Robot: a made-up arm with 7 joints.
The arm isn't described. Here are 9 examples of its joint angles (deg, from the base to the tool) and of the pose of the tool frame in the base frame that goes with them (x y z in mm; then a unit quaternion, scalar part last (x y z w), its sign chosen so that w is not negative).
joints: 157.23 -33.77 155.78 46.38 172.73 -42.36 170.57
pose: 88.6 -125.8 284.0 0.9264 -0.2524 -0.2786 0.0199
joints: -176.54 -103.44 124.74 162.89 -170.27 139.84 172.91
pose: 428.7 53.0 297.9 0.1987 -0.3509 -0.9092 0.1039
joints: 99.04 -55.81 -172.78 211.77 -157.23 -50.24 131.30
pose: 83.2 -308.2 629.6 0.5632 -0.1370 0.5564 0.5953
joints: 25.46 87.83 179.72 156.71 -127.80 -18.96 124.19
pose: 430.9 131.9 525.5 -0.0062 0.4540 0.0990 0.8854
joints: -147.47 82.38 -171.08 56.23 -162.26 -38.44 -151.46
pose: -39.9 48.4 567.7 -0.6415 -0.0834 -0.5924 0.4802
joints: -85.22 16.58 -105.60 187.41 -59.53 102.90 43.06
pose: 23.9 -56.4 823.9 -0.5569 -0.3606 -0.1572 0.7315
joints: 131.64 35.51 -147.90 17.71 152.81 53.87 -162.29
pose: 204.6 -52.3 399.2 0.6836 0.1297 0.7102 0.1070
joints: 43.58 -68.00 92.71 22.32 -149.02 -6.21 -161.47
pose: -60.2 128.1 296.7 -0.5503 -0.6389 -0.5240 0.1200
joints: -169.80 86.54 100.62 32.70 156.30 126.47 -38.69
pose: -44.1 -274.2 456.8 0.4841 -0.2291 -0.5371 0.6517
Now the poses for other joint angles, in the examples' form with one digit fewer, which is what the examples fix.
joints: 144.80 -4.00 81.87 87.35 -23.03 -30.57 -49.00
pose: -157 -254 689 0.506 -0.183 -0.130 0.833
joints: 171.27 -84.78 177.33 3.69 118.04 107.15 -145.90
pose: -14 79 207 -0.776 0.341 -0.082 0.524
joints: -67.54 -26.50 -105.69 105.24 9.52 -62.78 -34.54
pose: -254 152 687 -0.222 -0.250 -0.180 0.925
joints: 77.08 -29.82 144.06 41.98 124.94 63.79 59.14
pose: -196 -202 254 0.752 0.415 -0.247 0.449
